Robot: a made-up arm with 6 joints.
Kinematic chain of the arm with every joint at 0, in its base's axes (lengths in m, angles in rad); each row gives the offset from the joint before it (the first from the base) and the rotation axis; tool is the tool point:
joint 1: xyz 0 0 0.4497 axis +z
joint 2: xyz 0.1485 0 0 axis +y
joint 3: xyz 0 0 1.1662 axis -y
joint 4: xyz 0 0 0.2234 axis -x
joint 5: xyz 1.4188 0 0 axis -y
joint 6: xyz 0.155 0 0 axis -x
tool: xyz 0 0 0
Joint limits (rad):
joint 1: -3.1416..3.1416
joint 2: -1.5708..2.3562
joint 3: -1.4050..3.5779
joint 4: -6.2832..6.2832
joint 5: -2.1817..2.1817
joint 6: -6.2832..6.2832
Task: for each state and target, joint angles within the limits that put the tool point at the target. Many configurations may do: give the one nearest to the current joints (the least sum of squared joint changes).
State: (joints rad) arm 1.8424 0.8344 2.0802 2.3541 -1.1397 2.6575
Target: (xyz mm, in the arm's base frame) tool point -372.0 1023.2 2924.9
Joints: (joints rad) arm 2.0002 0.6060 1.7935 2.3744 -0.9536 2.6575
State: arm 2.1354 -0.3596 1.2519 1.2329 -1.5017 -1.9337
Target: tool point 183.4 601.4 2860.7
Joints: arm 1.5087 -0.1686 0.8004 1.2258 -1.6101 -1.9337
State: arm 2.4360 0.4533 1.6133 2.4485 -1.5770 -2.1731
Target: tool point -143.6 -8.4 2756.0
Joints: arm 3.1416 0.5426 2.2843 3.1966 -1.7460 -2.1731
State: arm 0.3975 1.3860 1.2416 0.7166 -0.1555 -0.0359
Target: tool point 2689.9 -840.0 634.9
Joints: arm -0.2936 1.2353 0.9862 0.7159 -0.2542 -0.0359
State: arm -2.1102 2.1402 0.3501 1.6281 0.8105 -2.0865
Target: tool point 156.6 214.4 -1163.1
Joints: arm -1.8143 2.2686 -0.4185 1.6992 0.7108 -2.0865
